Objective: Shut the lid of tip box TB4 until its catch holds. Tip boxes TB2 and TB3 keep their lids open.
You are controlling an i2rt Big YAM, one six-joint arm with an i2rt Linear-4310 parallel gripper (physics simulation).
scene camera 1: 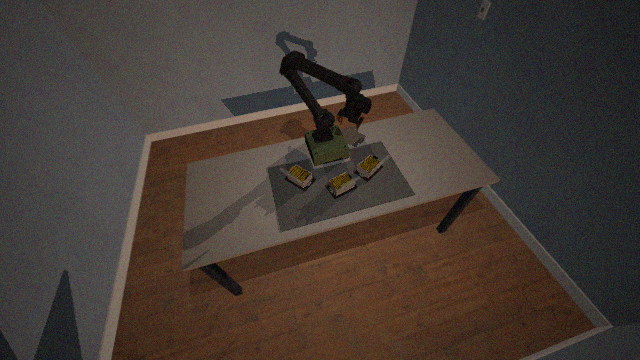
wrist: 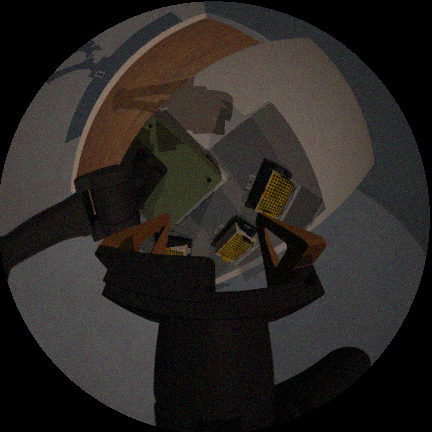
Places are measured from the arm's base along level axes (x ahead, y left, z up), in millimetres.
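Pixels of known places: gripper, fingertip midpoint: (scene camera 1: 349, 126) (wrist: 212, 216); arm's base, link origin: (scene camera 1: 322, 137) (wrist: 142, 176).
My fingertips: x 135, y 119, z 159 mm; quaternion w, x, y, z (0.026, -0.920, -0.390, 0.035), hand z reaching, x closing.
Ahead of a thing's pixels: the offset from my fingertips to its top centre. "spot": to the spot under its first point. Level surfaces: height alone.
Three tip boxes with yellow tip racks stand on the grey mat: a left box @[87 mm ahead, 332 mm right, 172 mm down] (scene camera 1: 300, 176) (wrist: 177, 251), a middle box @[spot: 304 mm ahead, 152 mm right, 101 mm down] (scene camera 1: 341, 185) (wrist: 235, 246) and a right box @[146 mm ahead, 86 mm left, 172 mm down] (scene camera 1: 369, 166) (wrist: 275, 194). I cannot read their labels, so which is TB4 I cannot tell. The yellow racks show uncovered in all three. Pale lids stick out at the left box's left side and the right box's right side; the middle lid is hard to make out. My gripper (scene camera 1: 350, 123) (wrist: 212, 216) is open and empty, high above the table beside the base. In the wrist view its left finger partly hides the left box.
The grey mat @[246 mm down] (scene camera 1: 391, 186) (wrist: 240, 145) lies on the pale table @[249 mm down] (scene camera 1: 425, 145) (wrist: 305, 85). The green arm base (scene camera 1: 327, 151) (wrist: 187, 175) stands at the mat's back edge, close behind the boxes. Arm shadows fall across the table. A wall stands behind the table.
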